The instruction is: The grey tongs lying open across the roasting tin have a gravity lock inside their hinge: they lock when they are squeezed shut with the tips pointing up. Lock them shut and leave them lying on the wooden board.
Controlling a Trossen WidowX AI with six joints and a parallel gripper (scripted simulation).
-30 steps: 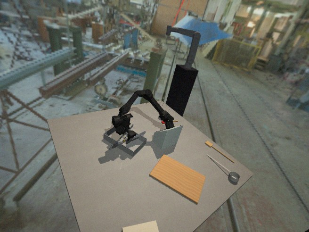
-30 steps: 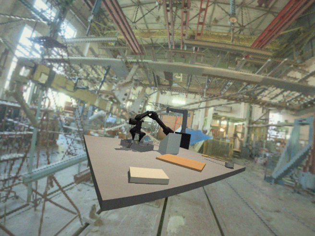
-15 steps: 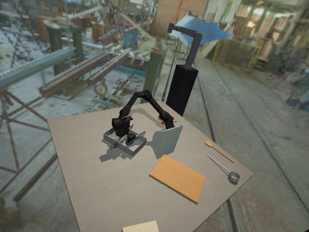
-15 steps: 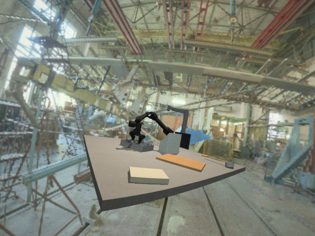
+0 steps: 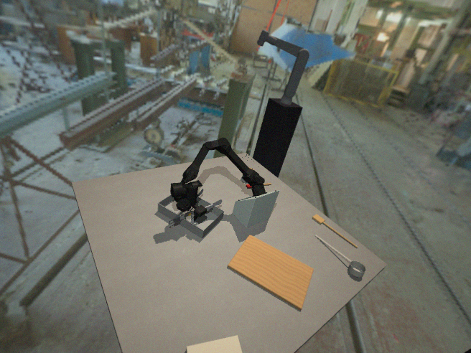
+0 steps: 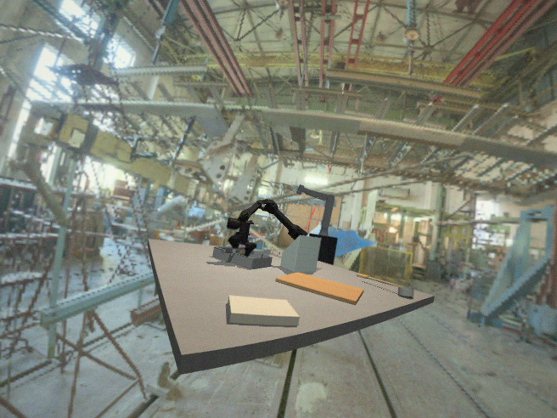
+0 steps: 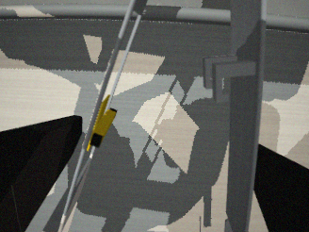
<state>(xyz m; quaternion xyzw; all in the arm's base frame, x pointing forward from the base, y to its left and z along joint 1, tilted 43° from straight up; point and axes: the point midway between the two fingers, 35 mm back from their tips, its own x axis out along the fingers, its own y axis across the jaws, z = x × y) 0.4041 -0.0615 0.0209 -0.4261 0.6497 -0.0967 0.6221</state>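
Right now my gripper tip is 3 cm to the left of the grey roasting tin and 3 cm past it. The rest, counted from my gripper tip: beige block 66 cm to the left, 14 cm ahead, 2 cm below; then wooden board 42 cm to the left, 27 cm behind, 2 cm below.
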